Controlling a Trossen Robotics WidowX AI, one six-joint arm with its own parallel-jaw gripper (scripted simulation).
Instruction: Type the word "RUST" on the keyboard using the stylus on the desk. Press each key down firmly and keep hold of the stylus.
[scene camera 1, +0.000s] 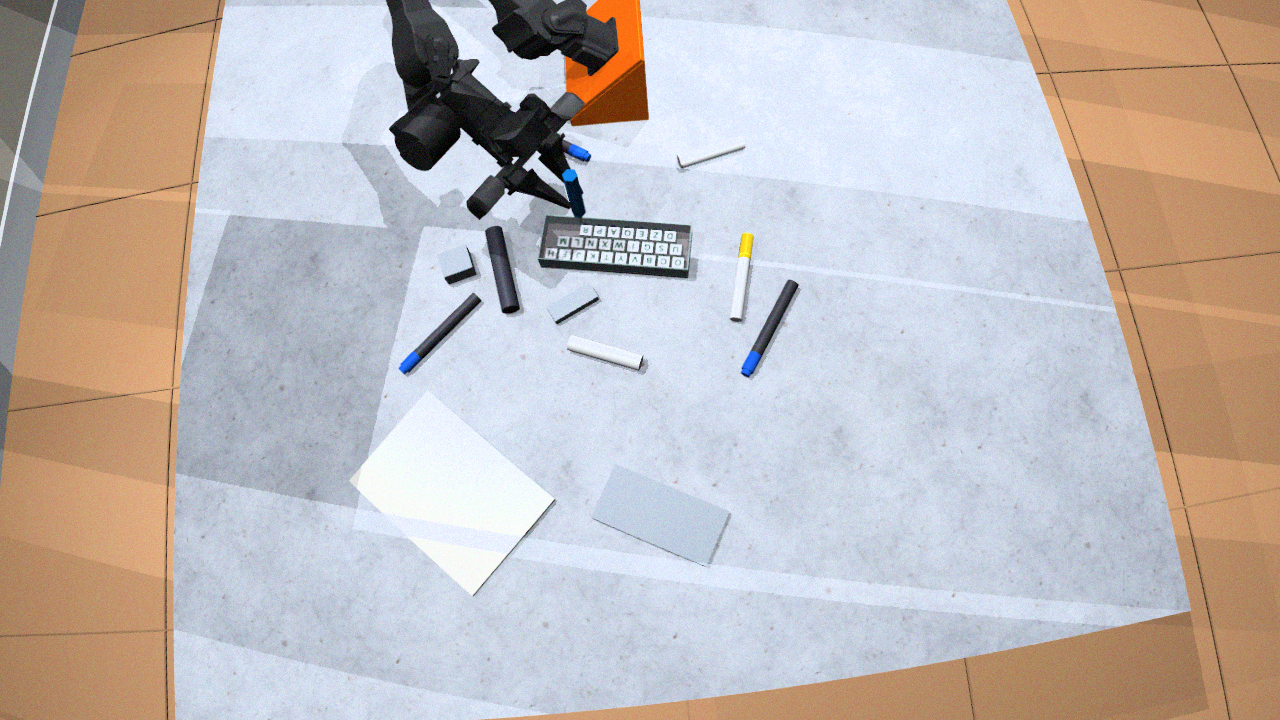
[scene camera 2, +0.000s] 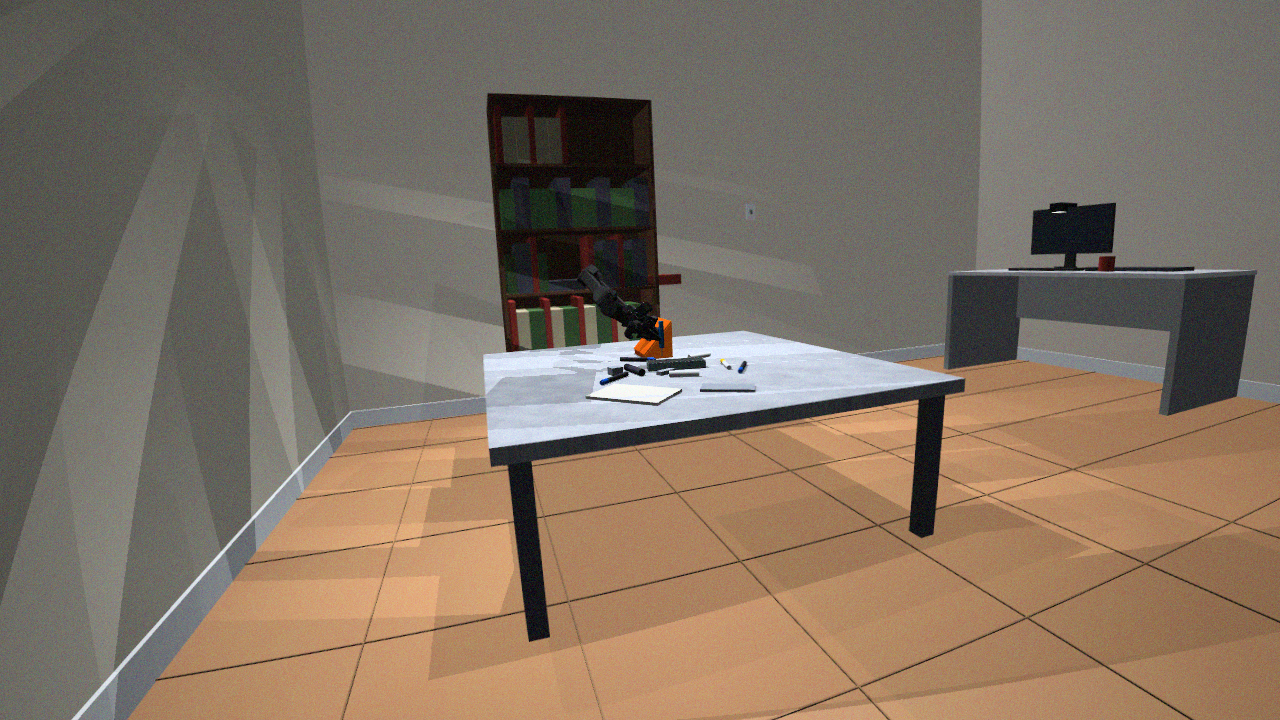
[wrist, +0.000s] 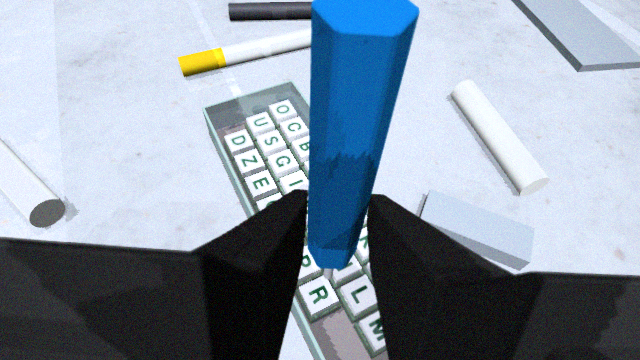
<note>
In view: my gripper (scene camera 1: 576, 201), a blue stylus (wrist: 357, 62), a dark cylinder (scene camera 1: 507, 296), a grey card (scene camera 1: 637, 505), a white sheet (scene camera 1: 448, 490), a white cylinder (scene camera 1: 576, 344), a yellow-capped marker (scene camera 1: 741, 278) and a white cylinder (scene camera 1: 733, 144).
The white sheet also shows in scene camera 2 (scene camera 2: 646, 395). The yellow-capped marker is seen too in the wrist view (wrist: 196, 63). My gripper is seen too in scene camera 2 (scene camera 2: 661, 339) and in the wrist view (wrist: 337, 206). The wrist view misses the dark cylinder: it is out of frame. The wrist view misses the white sheet: it is out of frame.
</note>
